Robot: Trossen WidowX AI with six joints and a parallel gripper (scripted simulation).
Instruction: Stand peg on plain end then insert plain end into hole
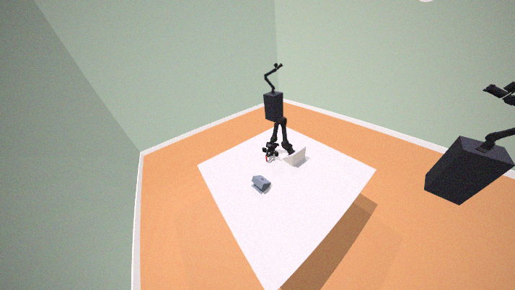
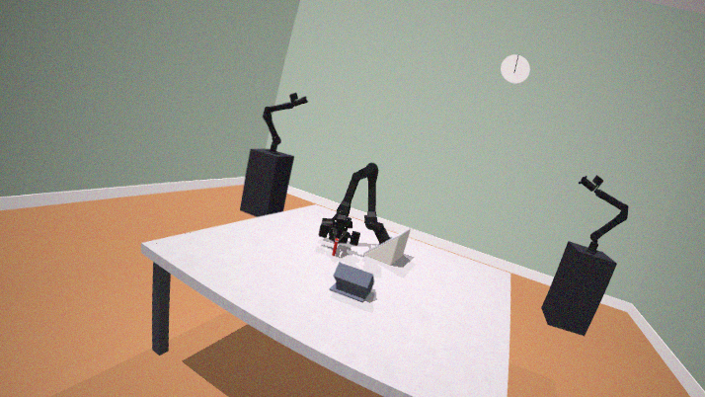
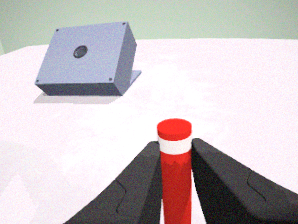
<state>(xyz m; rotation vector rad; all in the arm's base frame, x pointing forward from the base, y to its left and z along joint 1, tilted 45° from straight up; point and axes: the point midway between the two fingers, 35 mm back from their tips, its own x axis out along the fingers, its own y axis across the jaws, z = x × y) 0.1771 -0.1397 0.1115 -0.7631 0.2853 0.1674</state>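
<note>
The red peg lies 10 mm below my gripper tip. Also, from my gripper tip: sloped panel (240 mm ahead, 180 mm to the left, 30 mm below).
</note>
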